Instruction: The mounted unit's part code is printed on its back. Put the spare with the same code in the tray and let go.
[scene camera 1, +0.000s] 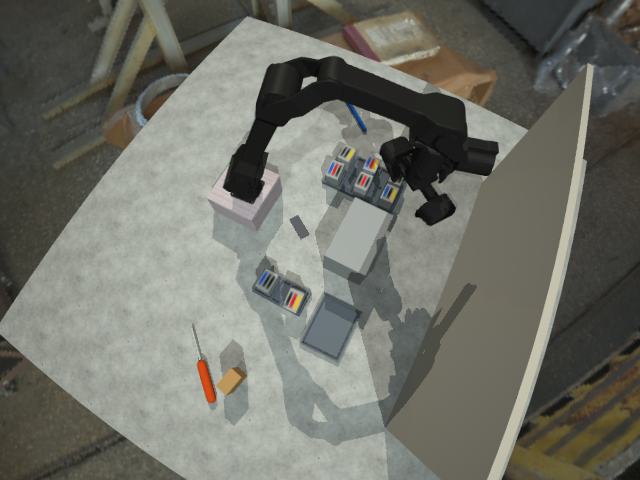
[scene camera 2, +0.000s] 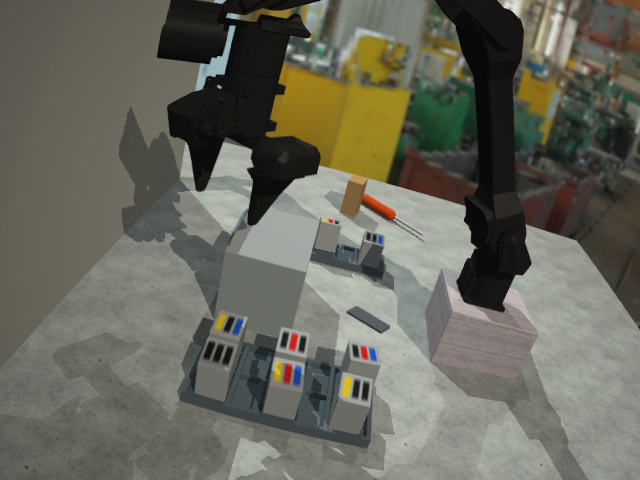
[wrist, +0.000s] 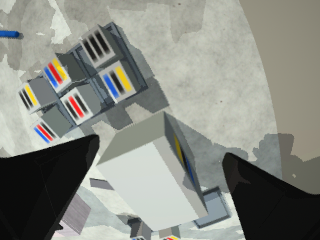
Observation:
My gripper (scene camera 2: 224, 207) is open and holds nothing. Also in view: a wooden block (scene camera 2: 356, 186), a spare (scene camera 2: 227, 326), a grey tray (wrist: 217, 209), a mounted unit (scene camera 2: 264, 267) and a tall panel (scene camera 2: 93, 152).
The spare also shows in the wrist view (wrist: 118, 78). My gripper is seen too in scene camera 1 (scene camera 1: 405, 198) and in the wrist view (wrist: 163, 150). The mounted unit also shows in scene camera 1 (scene camera 1: 351, 252) and in the wrist view (wrist: 148, 167). The wrist view misses the wooden block: it is out of frame.

